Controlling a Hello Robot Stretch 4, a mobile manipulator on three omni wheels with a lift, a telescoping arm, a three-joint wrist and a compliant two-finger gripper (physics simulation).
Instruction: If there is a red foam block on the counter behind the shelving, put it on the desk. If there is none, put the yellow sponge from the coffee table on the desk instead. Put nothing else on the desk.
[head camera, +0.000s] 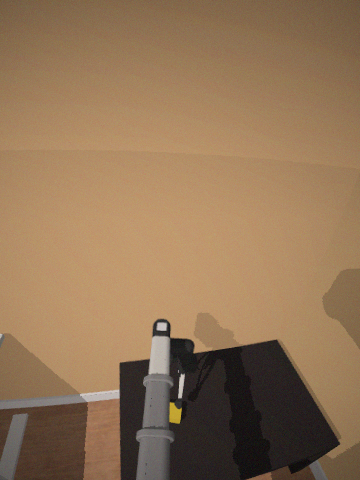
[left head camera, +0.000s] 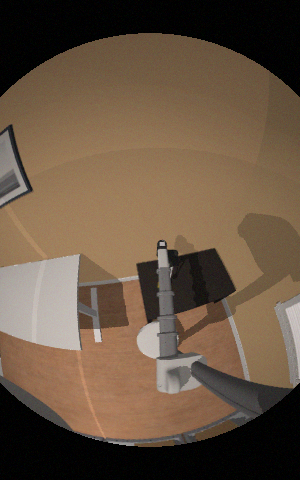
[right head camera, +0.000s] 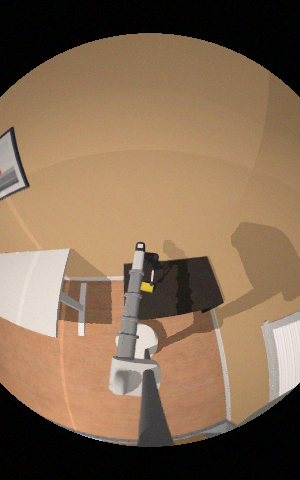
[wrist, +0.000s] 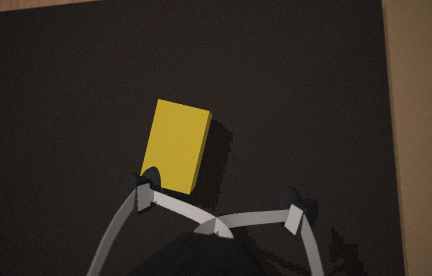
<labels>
The same spot on a dark coffee table: (right head camera: 184, 285) is (head camera: 244, 404).
</labels>
